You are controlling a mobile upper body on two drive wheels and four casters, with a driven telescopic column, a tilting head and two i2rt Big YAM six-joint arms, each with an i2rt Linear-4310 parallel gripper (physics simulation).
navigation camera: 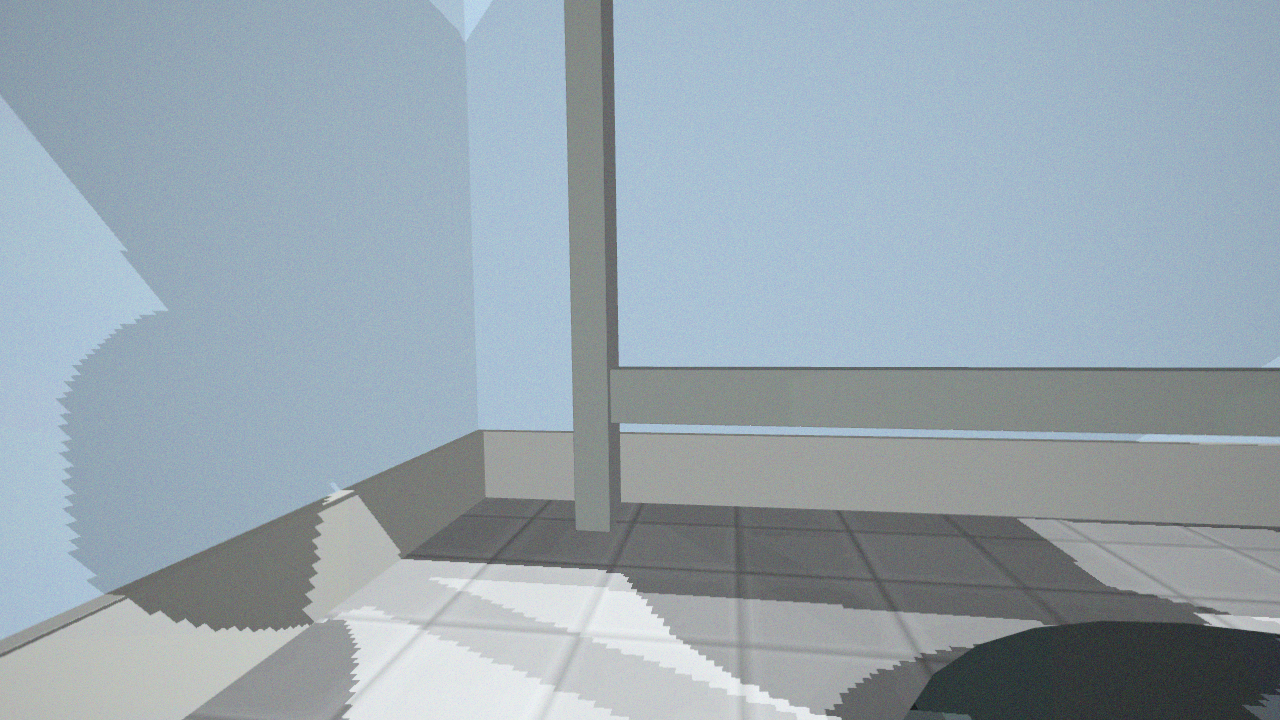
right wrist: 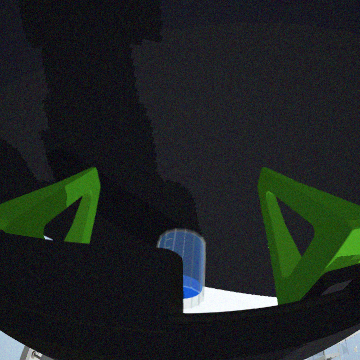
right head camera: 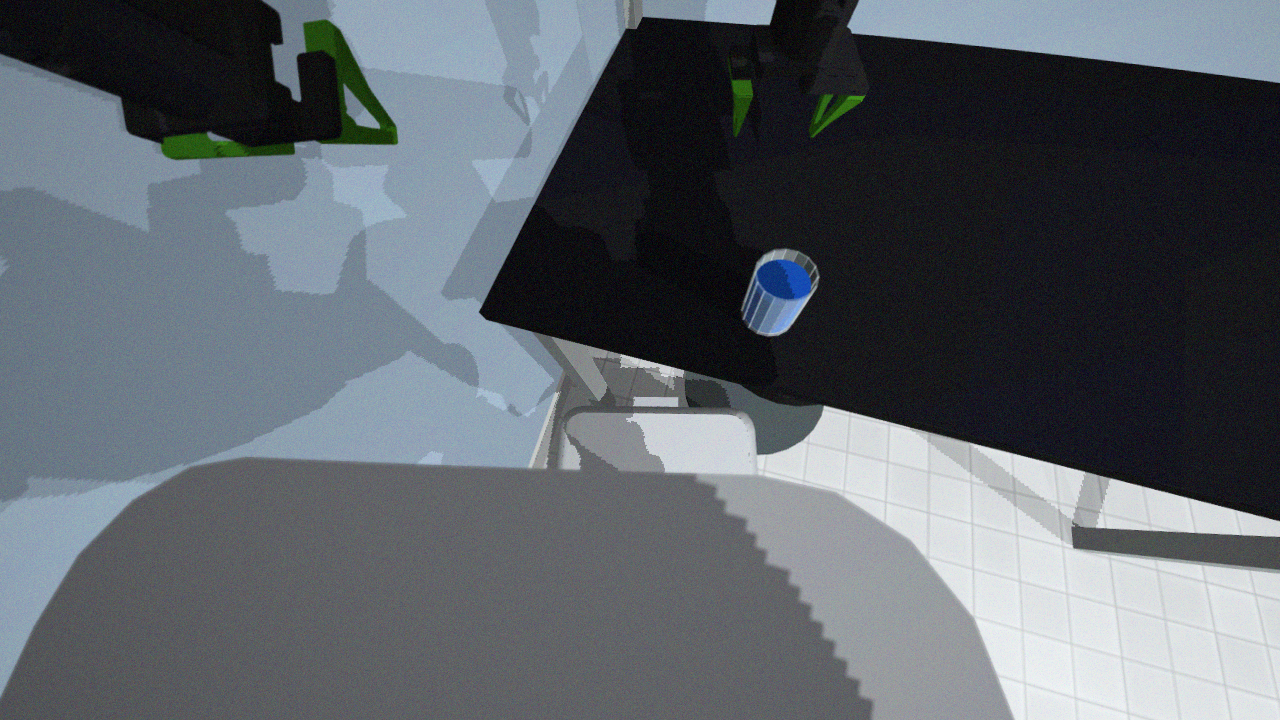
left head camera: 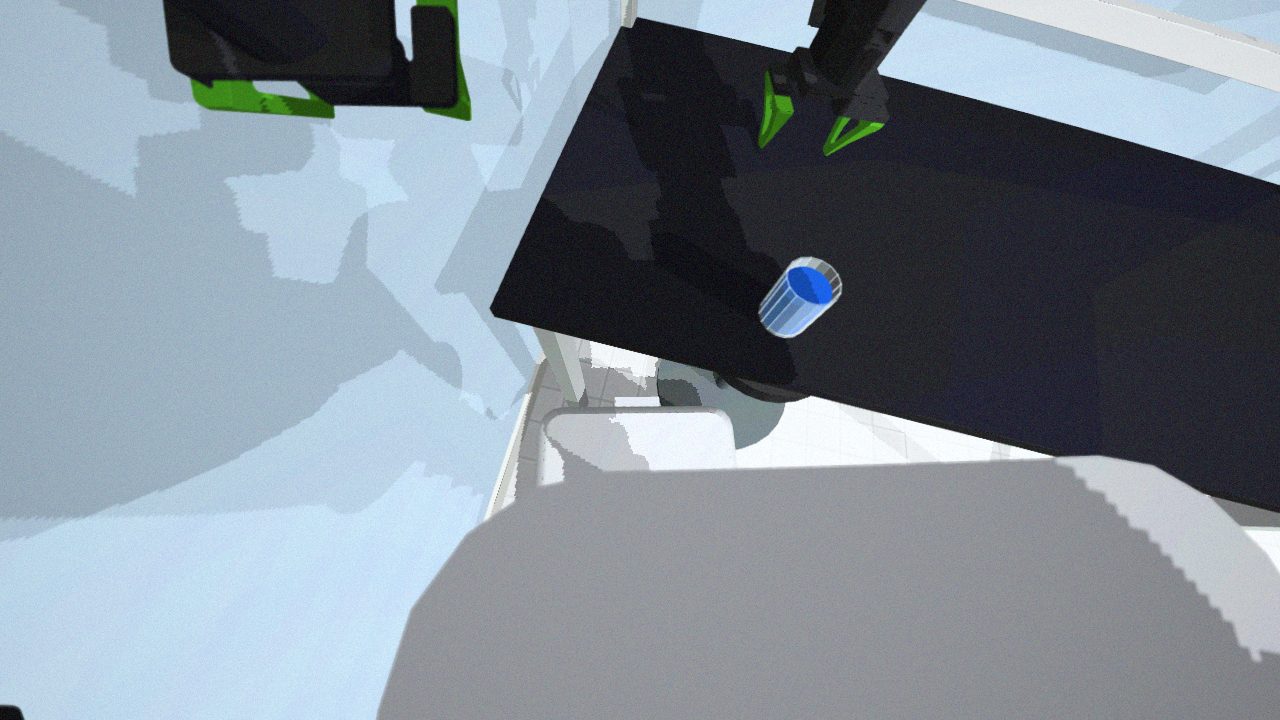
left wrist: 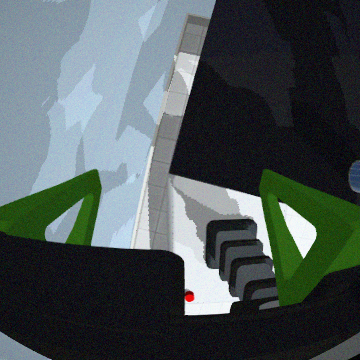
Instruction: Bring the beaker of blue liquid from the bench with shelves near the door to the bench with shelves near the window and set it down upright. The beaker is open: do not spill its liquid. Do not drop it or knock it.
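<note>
The clear beaker (left head camera: pixel 799 298) (right head camera: pixel 779 293) (right wrist: pixel 194 260) with blue liquid stands upright on the black bench top (left head camera: pixel 984 268) (right head camera: pixel 984 250), near its front edge. In the left wrist view a sliver of the beaker (left wrist: pixel 355 176) shows at the right edge. My right gripper (left head camera: pixel 793 150) (right head camera: pixel 774 134) (right wrist: pixel 178 176) is open and empty, above the bench, farther back than the beaker and apart from it. My left gripper (left wrist: pixel 180 178) is open and empty, left of the bench. I cannot tell from these views which bench this is.
A pale blue wall (left head camera: pixel 268 358) (navigation camera: pixel 895 179) stands at the left and behind the bench. A bench leg (navigation camera: pixel 592 268) and a crossbar (navigation camera: pixel 939 398) show in the navigation view. My grey base (left head camera: pixel 805 582) (right head camera: pixel 447 582) is in front of the bench. A dark round object (navigation camera: pixel 1118 671) is on the floor.
</note>
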